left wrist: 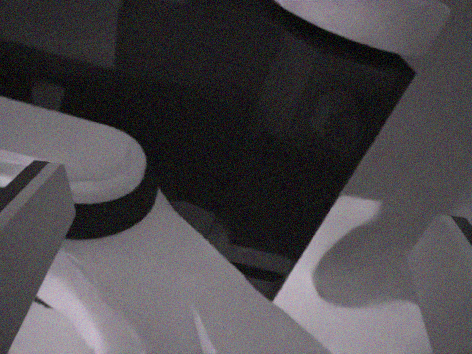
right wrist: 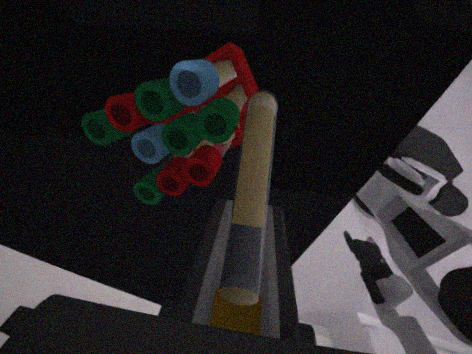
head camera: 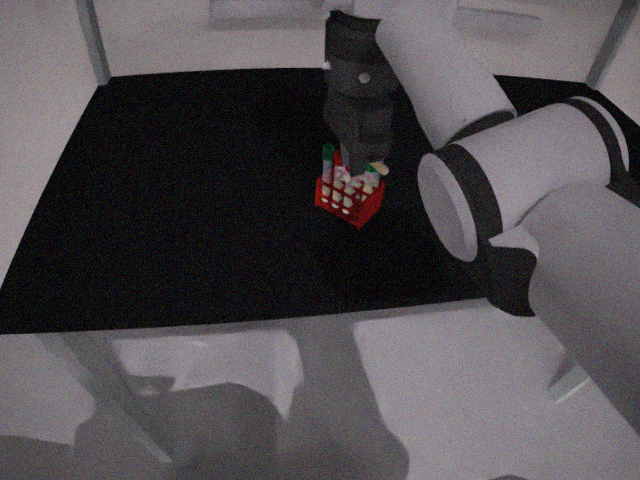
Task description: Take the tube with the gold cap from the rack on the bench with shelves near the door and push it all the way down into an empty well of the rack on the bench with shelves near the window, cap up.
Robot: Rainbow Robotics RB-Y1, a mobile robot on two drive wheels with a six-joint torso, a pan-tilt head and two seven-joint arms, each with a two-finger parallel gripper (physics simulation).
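Frame: origin at the robot's base, x ahead, y left, z up, level; metres.
Seen in the pictures: left gripper, between the fingertips: (left wrist: 246, 212) (right wrist: 356, 234); right gripper, between the fingertips: (right wrist: 247, 214) (head camera: 352, 168).
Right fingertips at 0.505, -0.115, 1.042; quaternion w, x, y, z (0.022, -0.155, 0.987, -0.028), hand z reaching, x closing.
Offsets run from my right fingertips to a thing's top centre, as dx, dy, dz. "pt": to the spot under its first point. Level surfaces: height alone.
My right gripper (head camera: 353, 169) (right wrist: 247, 214) is shut on the gold-capped tube (head camera: 381, 168) (right wrist: 256, 165). Its gold cap {pt -0.001, -0.002, +0.051} (right wrist: 236, 315) is low between the fingers in the right wrist view. The tube's pale rounded end sticks out beyond the fingers, tilted well off upright in the head view. A red rack {+0.058, -0.016, -0.070} (head camera: 371, 206) (right wrist: 243, 67) holding several green-, red- and blue-capped tubes stands on the black bench top {dz -0.127} (head camera: 180, 206). The gripper overlaps the rack's back part in the head view; their height gap and any empty well are hard to tell. My left gripper (left wrist: 246, 212) is open and empty.
The bench's front edge (head camera: 232, 326) crosses the lower head view. Grey posts (head camera: 93, 43) (head camera: 612, 43) stand at the back corners. My right arm (head camera: 542, 155) reaches over the bench's right side. A pale arm part {pt -0.716, +0.217, -0.751} (left wrist: 100, 155) shows at the left of the left wrist view.
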